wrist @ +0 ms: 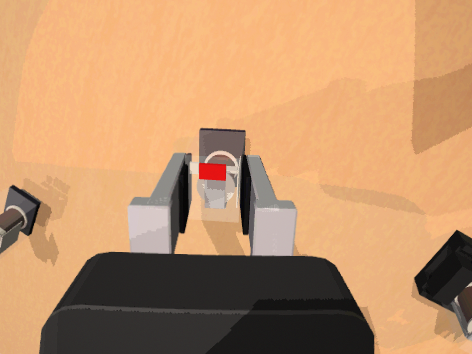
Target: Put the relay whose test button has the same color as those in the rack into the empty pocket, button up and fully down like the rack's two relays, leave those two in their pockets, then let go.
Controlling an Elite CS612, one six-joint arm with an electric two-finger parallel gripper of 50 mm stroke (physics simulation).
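Frame: origin at the arm's base, x ahead, y left, z up, level; centimetres.
Seen in the pictures: gripper, between the fingertips: (pixel 216 178).
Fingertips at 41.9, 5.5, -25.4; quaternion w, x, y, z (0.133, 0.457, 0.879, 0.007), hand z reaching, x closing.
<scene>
Offsets run from my fingertips to a thing's top centre, as dx, dy, dz. "pt": to the spot under its first point. Level surfaces: height alone.
A clear-cased relay {-0.4, -0.2, +2.1} (pixel 215 194) with a red test button {-1.2, -0.4, +2.1} (pixel 212 171) and a dark grey base {pt -1.6, -0.8, +0.1} (pixel 222 141) is in the middle of the wrist view. My gripper (pixel 216 178) is shut on this relay, with one black finger pad at each side of its case. The red button faces up toward the camera, and the base is at the far end. Part of the black rack {pt -2.9, +11.4, -0.8} (pixel 442 272) shows at the right edge, with part of a relay {pt -2.8, +12.4, +1.0} (pixel 465 311) at it. The rack's empty pocket and its relays' buttons cannot be made out.
Another relay {pt +9.5, -7.4, +0.2} (pixel 16 215) with a dark base is at the left edge, cut off by the view, and its button does not show. The tabletop {dz -2.3} (pixel 225 65) is light orange-brown, with shadows at the upper right and around the relays.
</scene>
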